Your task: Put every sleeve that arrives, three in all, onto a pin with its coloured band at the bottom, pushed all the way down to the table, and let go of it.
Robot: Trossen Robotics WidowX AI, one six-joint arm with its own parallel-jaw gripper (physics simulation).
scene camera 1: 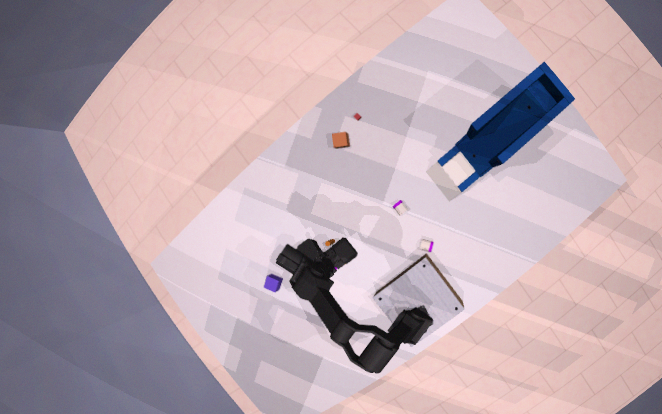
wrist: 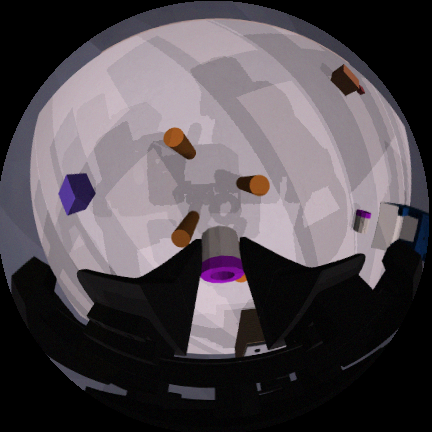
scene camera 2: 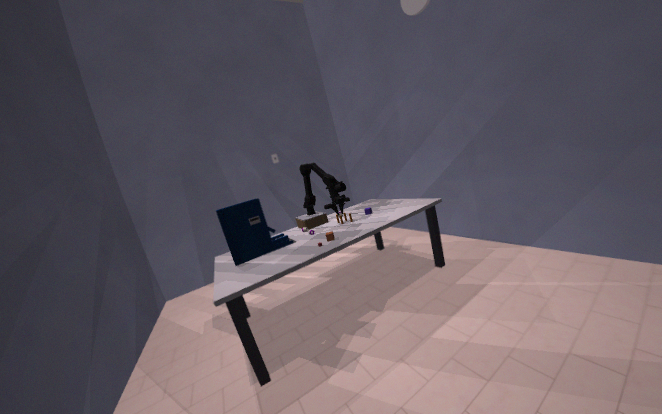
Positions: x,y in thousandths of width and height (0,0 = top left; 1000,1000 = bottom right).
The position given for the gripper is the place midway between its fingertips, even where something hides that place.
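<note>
Scene camera 1 shows the gripper (scene camera 1: 498,629). The wrist view shows the gripper (wrist: 510,564) too, and a purple cube (wrist: 177,443), which rests on the table.
</note>
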